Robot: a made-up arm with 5 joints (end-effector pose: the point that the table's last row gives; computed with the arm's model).
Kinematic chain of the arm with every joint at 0, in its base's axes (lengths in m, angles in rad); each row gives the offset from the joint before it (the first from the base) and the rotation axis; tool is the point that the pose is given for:
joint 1: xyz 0 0 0.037 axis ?
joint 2: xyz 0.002 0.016 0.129 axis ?
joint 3: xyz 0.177 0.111 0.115 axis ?
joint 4: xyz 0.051 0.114 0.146 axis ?
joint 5: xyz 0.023 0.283 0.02 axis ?
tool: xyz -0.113 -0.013 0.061
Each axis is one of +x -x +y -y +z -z.
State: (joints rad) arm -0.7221 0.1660 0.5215 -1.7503 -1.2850
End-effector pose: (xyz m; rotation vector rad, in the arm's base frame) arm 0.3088 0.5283 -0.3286 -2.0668 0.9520 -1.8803
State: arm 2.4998 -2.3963 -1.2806 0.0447 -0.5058
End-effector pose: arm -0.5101 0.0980 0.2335 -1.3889 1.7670 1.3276
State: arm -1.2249 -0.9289 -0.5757 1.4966 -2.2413
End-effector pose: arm -0.3713 0.7041 -0.1485 1.6633 -0.7268 -0.4469
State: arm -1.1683 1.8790 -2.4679 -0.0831 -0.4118
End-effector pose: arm 0.1480 -0.2073 0.3348 1.1022 -0.2497 -2.2407
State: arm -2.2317 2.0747 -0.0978 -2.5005 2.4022
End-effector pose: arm 0.0527 -0.3653 -0.2550 1.2795 -1.0619 -1.1221
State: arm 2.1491 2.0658 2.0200 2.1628 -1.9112
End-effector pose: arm -0.4168 -0.1884 -0.0460 2.5911 0.4979 0.8276
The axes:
joint 1: +x
joint 2: +y
joint 3: -x
joint 4: -y
joint 5: +z

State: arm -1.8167 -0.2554 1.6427 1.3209 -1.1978
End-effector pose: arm 0.2382 -0.2624 -0.1318 -1.7860 -1.2324 1.7470
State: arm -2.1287 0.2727 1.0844 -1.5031 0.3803
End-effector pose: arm 0.2724 -0.2855 -0.3615 -2.0104 0.5810 -2.2546
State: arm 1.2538 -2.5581 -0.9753 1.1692 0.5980
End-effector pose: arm -0.3530 0.2313 0.1810 0.3093 2.2671 0.9576
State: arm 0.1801 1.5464 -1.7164 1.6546 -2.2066
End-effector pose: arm 0.5789 -0.1590 0.0105 0.0330 -0.1205 2.3558
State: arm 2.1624 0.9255 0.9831 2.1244 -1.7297
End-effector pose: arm -0.1024 -0.1796 0.5380 2.7238 0.1788 -1.2522
